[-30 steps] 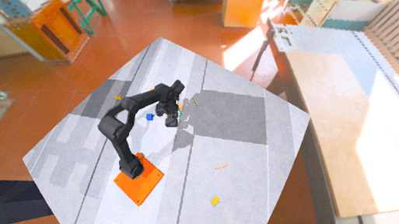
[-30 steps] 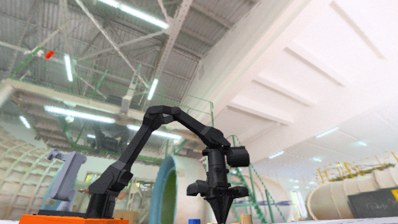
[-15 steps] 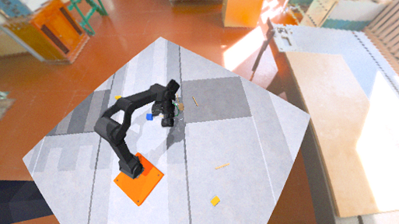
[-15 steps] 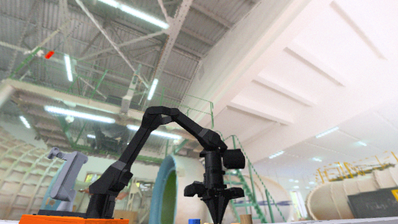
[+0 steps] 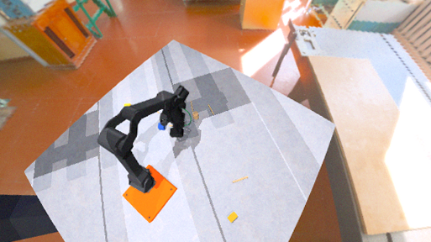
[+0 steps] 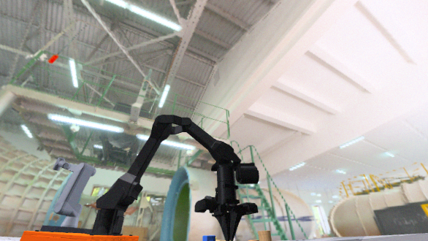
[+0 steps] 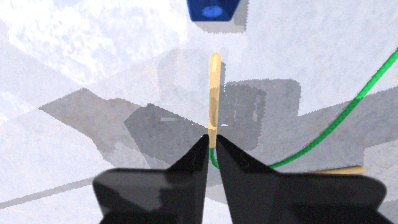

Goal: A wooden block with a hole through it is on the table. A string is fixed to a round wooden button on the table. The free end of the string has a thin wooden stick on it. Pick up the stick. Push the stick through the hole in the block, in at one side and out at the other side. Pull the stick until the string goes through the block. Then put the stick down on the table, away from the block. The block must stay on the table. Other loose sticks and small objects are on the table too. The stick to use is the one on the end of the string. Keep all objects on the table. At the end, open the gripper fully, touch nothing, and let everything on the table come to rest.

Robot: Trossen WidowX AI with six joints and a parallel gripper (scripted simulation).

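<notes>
Now: the blue cube 7 cm behind my gripper tip and 9 cm to the left of it. Also, from my gripper tip: thin wooden stick 1 cm behind, 1 cm to the left; then tan wooden block 9 cm ahead, 2 cm to the right; then round wooden button 8 cm ahead, 21 cm to the left, 1 cm below.
</notes>
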